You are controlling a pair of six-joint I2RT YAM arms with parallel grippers.
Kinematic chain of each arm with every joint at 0, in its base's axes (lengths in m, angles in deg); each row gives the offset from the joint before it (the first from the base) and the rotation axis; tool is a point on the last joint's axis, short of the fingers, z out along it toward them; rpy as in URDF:
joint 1: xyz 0 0 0.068 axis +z
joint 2: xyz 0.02 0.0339 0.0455 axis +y
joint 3: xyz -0.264 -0.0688 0 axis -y
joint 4: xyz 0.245 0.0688 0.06 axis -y
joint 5: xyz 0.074 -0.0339 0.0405 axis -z
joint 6: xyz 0.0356 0 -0.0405 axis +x
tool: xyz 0 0 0 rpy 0 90 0
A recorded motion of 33 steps. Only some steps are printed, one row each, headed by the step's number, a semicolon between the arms.
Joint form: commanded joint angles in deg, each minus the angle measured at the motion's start. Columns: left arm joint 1, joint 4, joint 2, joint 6, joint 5, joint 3; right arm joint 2, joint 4, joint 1, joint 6, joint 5, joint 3.
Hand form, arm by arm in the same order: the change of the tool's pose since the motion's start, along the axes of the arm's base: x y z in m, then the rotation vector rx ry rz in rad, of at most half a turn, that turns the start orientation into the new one. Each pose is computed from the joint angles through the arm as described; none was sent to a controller.
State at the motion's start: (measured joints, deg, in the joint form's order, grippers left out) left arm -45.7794 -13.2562 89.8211 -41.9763 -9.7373 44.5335; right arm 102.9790 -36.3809 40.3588 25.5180 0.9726 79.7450
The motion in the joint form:
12: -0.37 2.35 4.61 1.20 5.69 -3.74; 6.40 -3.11 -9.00 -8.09 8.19 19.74
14: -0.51 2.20 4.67 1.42 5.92 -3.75; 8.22 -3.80 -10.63 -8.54 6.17 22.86
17: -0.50 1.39 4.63 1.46 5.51 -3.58; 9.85 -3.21 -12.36 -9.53 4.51 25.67
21: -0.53 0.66 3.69 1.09 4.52 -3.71; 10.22 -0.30 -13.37 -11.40 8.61 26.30
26: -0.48 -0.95 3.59 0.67 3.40 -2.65; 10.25 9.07 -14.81 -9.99 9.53 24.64
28: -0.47 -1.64 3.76 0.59 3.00 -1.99; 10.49 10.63 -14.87 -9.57 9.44 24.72
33: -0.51 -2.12 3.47 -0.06 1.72 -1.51; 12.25 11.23 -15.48 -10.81 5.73 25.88
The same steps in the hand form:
12: -0.0108 0.0035 -0.0364 0.0232 0.1301 -0.0721; 0.0778 -0.0288 0.0620 -0.0637 -0.2503 -0.1244
14: -0.0116 0.0031 -0.0369 0.0251 0.1344 -0.0796; 0.0905 -0.0342 0.0654 -0.0406 -0.2461 -0.1267
17: -0.0119 0.0038 -0.0366 0.0371 0.1373 -0.0763; 0.1043 -0.0407 0.0700 -0.0164 -0.2652 -0.1280
21: -0.0129 0.0055 -0.0335 0.0443 0.1271 -0.0631; 0.1139 -0.0475 0.0749 -0.0589 -0.3468 -0.1679
26: -0.0109 0.0048 -0.0297 0.0588 0.1221 -0.0464; 0.1283 -0.0539 0.0787 0.0099 -0.4595 -0.2362
28: -0.0095 0.0038 -0.0282 0.0649 0.1205 -0.0416; 0.1308 -0.0531 0.0797 0.0282 -0.4777 -0.2442
33: -0.0082 0.0033 -0.0251 0.0703 0.1054 -0.0220; 0.1391 -0.0523 0.0736 0.0556 -0.4633 -0.1944

